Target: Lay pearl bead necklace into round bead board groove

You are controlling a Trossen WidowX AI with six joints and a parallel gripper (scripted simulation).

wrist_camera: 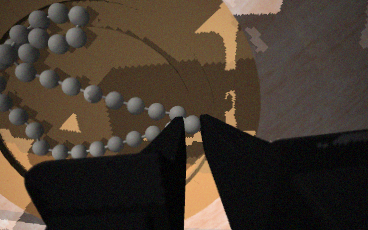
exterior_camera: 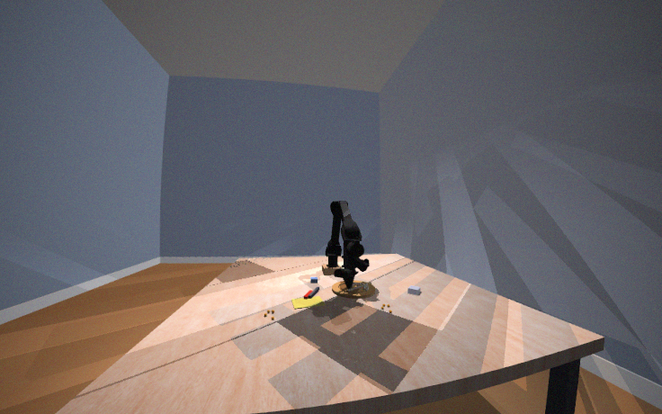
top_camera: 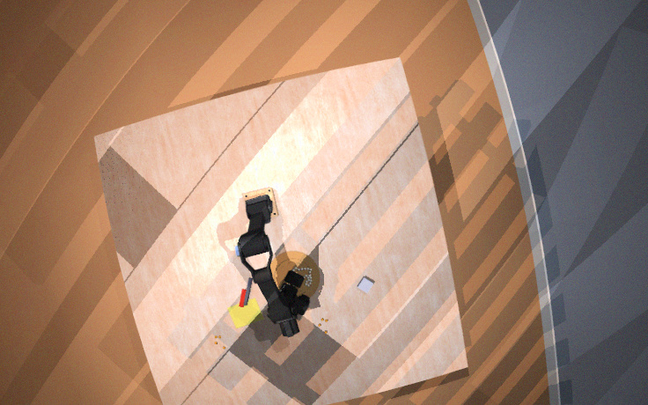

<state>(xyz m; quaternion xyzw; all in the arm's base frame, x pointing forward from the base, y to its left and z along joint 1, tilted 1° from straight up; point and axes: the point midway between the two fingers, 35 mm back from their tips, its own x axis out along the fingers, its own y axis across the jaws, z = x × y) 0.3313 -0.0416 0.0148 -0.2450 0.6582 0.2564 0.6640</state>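
Right now the round bead board is 4 cm behind my gripper tip, 4 cm to the left of it and 2 cm below it. Also, from my gripper tip: blue block 21 cm behind, 11 cm to the right, 2 cm below; yellow note 2 cm ahead, 19 cm to the right, 2 cm below; red marker 5 cm behind, 16 cm to the right, 2 cm below.
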